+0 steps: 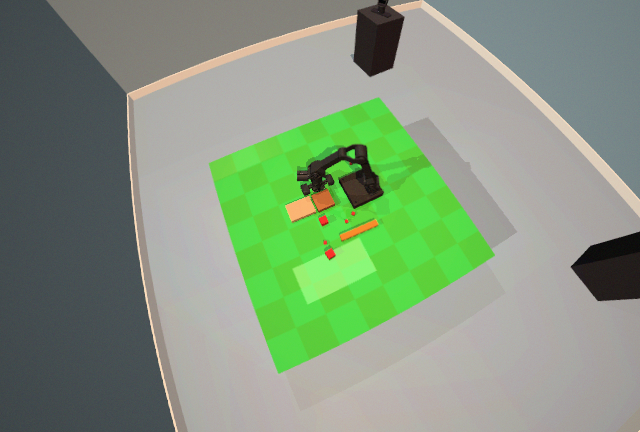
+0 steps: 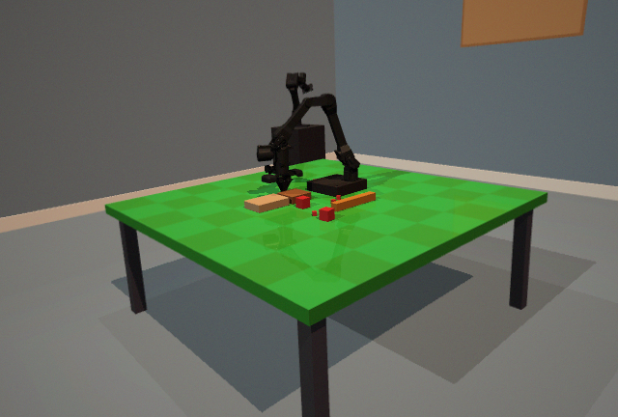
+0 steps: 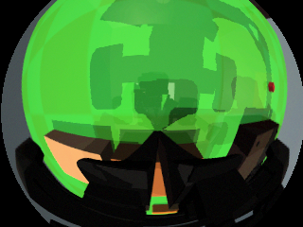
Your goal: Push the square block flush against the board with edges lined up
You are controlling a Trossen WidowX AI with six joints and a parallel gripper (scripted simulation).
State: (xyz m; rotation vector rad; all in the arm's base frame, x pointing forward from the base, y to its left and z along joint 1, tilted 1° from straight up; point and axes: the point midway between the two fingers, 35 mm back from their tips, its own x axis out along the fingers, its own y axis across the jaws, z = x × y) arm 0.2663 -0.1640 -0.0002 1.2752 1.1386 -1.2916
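Now: the brown square block 70 mm to the left of my gripper tip, 10 mm ahead of it and 10 mm above it. Round my gripper tip: light tan flat slab 140 mm ahead, 50 mm to the left, 10 mm above; then long narrow orange board 330 mm to the left, 70 mm behind, 10 mm above.
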